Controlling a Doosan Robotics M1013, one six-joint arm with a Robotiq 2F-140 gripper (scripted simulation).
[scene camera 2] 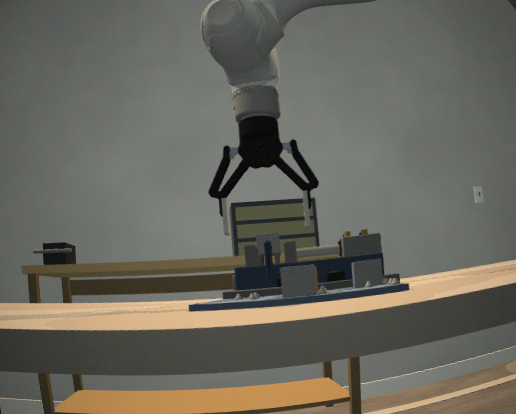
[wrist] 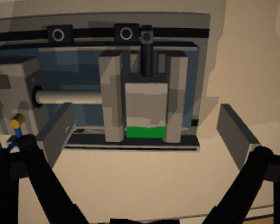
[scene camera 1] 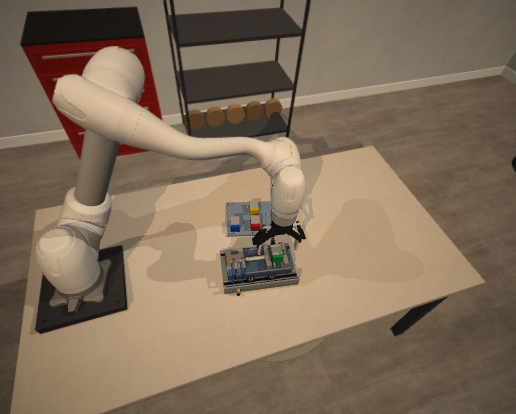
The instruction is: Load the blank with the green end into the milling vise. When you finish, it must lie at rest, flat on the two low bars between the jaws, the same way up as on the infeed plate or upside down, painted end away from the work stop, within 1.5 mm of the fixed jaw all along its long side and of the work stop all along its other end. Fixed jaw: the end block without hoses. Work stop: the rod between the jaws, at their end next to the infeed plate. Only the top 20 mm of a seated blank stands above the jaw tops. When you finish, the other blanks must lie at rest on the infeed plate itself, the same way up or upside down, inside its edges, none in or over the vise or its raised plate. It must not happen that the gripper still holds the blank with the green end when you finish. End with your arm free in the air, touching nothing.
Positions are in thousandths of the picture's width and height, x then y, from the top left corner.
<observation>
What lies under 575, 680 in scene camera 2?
A yellow-ended blank.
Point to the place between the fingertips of my gripper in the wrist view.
523, 516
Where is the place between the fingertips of my gripper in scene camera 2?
518, 557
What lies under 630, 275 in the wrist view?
A fixed jaw.
</observation>
